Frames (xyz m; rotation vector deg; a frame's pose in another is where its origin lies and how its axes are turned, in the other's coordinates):
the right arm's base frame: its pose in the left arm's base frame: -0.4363 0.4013 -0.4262 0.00 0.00 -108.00
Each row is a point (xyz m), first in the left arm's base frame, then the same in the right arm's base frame.
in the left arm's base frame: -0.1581 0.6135 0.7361
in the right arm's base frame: -0.2878 0.1990 1.1623
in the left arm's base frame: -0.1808 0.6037 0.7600
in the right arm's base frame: -0.2714 0.1804 1.1862
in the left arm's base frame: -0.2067 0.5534 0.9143
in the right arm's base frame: -0.2156 0.1714 1.3405
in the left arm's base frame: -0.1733 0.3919 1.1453
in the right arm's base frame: -0.0723 0.2530 1.5715
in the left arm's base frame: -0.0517 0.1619 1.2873
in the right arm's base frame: 0.1088 0.4398 1.7135
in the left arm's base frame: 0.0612 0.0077 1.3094
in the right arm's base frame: 0.2206 0.5948 1.7356
